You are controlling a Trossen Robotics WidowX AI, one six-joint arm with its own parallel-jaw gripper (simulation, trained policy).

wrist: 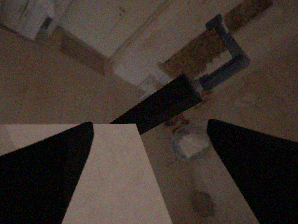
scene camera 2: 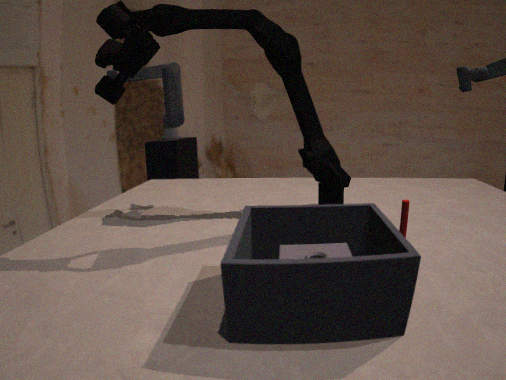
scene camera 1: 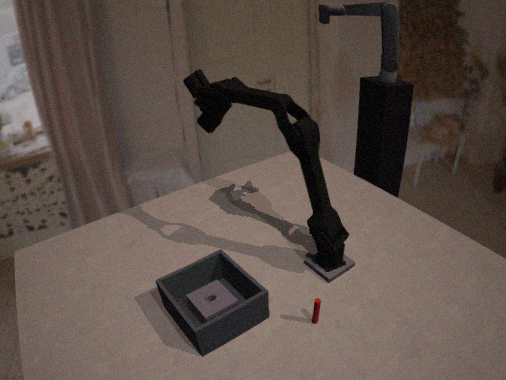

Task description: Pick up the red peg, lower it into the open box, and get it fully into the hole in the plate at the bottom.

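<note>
There's a grey plate (scene camera 1: 209, 301), (scene camera 2: 331, 250), and the plate is out of frame in the wrist view. You'd also see a dark blue box (scene camera 2: 268, 300), (scene camera 1: 253, 308), though in the wrist view that box is out of frame. As for the gripper (scene camera 2: 122, 83), (wrist: 151, 126), it's visible as well.
</note>
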